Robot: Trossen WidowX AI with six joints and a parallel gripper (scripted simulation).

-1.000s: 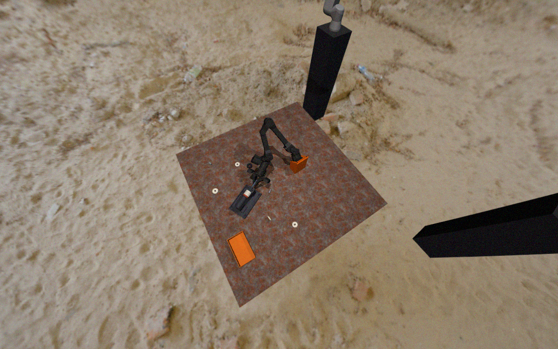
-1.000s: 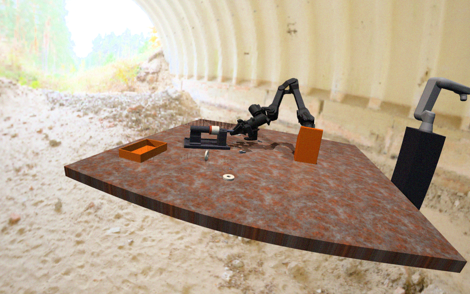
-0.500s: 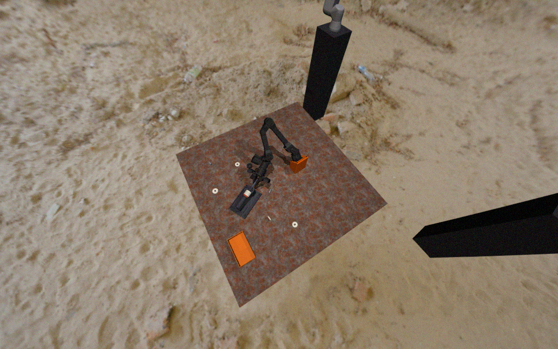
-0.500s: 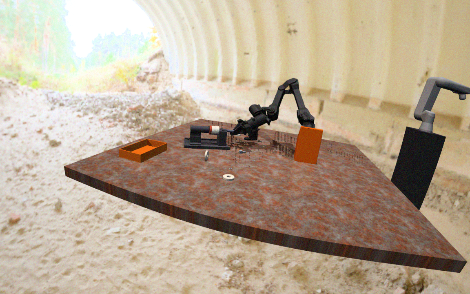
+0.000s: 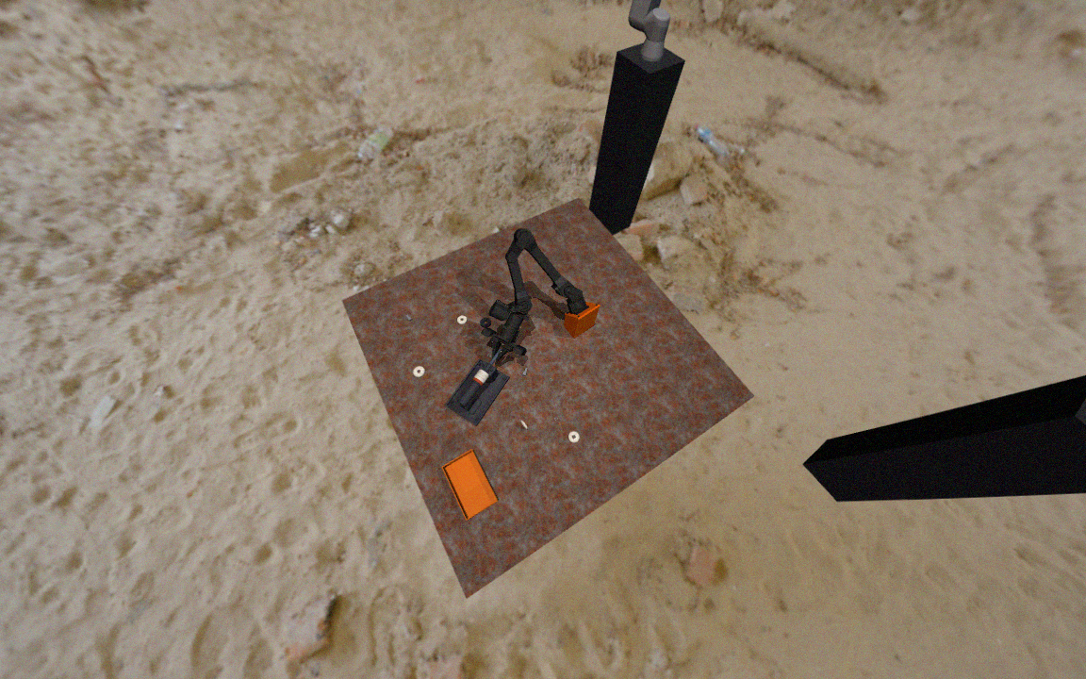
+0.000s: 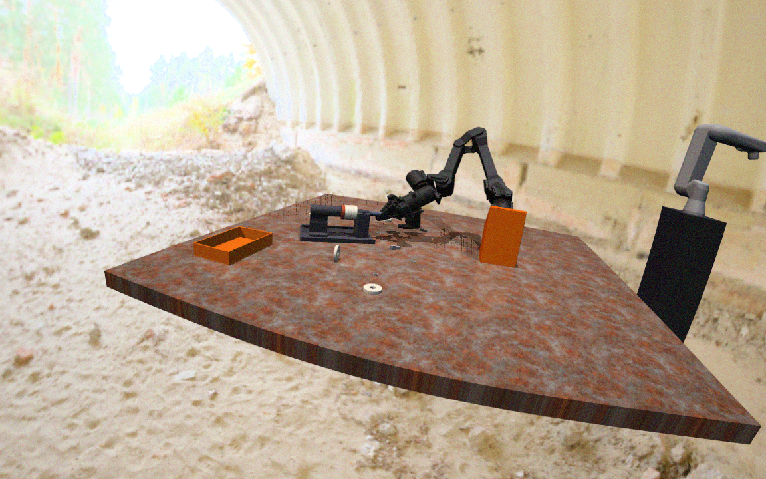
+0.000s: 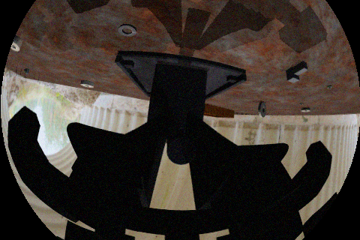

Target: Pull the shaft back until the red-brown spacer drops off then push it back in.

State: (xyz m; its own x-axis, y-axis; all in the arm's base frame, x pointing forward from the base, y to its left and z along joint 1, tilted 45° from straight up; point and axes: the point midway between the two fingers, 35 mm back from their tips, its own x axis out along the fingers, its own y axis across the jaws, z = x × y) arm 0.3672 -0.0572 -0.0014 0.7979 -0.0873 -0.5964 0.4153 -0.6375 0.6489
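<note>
The shaft is 30 mm ahead of my gripper tip, 20 mm above it and 10 mm to the left of it. Also, from my gripper tip: orange tray (340 mm to the left, 310 mm ahead, 50 mm below); red-brown spacer (100 mm ahead, 50 mm to the left, 20 mm above); cream spacer (80 mm ahead, 40 mm to the left, 20 mm above).
</note>
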